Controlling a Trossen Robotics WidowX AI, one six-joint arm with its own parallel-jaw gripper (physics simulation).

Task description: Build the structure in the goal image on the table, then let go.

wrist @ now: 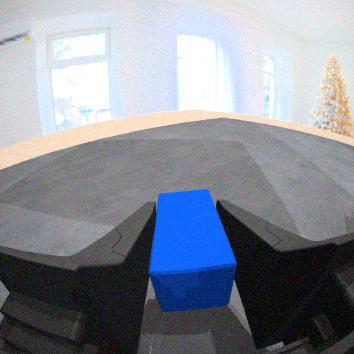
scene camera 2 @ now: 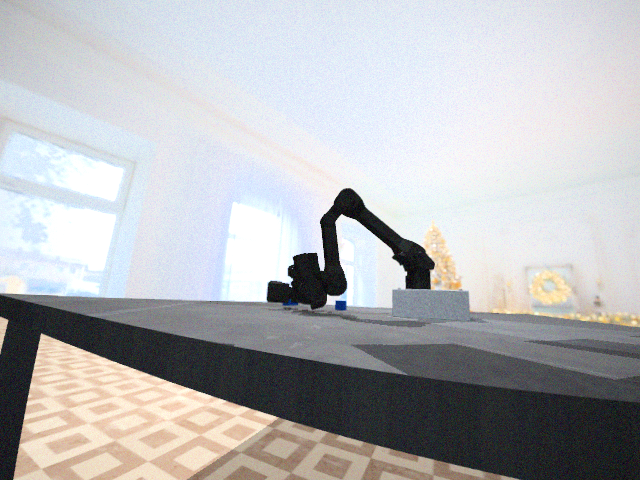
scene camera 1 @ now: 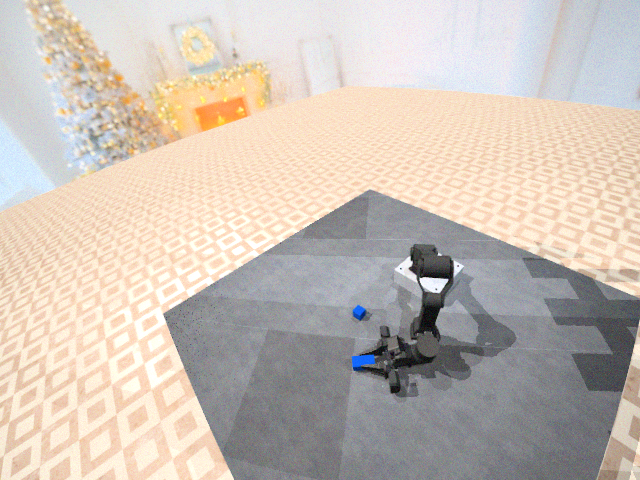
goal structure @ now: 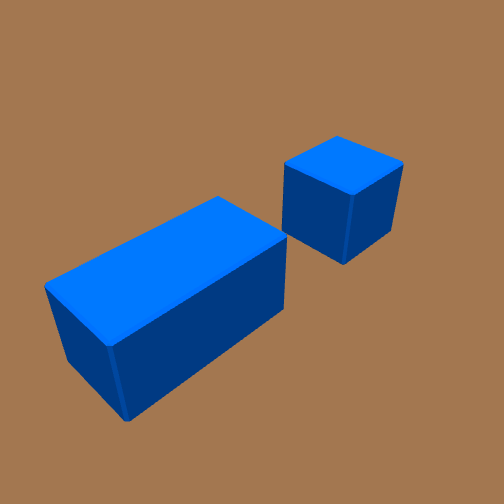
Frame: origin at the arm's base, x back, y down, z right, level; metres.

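Seen in the pictures: gripper, fingertip midpoint: [wrist: 185, 208] [scene camera 2: 289, 295] [scene camera 1: 360, 360]; arm's base, origin of the base link: [scene camera 2: 419, 291].
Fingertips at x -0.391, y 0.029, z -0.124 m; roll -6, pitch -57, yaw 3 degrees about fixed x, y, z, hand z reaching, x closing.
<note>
Offsets run from my fingertips to a thing's top centre. Level surfaces: height alone.
A long blue block {dy -0.003, dx +0.009, dz -0.005 m} [scene camera 1: 363, 361] [scene camera 2: 290, 303] [wrist: 190, 232] is held lengthwise between the fingers of my gripper [scene camera 1: 361, 362] [wrist: 185, 208], which is shut on it. The block points outward and lies roughly level, low over the grey table {dy +0.043 m} [scene camera 1: 289, 413] [scene camera 2: 155, 322] [wrist: 125, 165]. I cannot tell whether it touches the table. In the scene camera 2 view, the dark gripper body hides part of it. A small blue cube {dy +0.010, dx +0.116, dz +0.150 m} [scene camera 1: 358, 312] [scene camera 2: 340, 305] sits on the table, apart from the held block and nearer the arm's base. The cube does not show in the wrist view.
The arm's pale base block [scene camera 1: 405, 279] [scene camera 2: 430, 303] stands on the table behind the gripper. The arm's links arch from it down to the gripper. The table's edges show beyond the gripper, with patterned floor around. A lit tree and a fireplace stand in the background.
</note>
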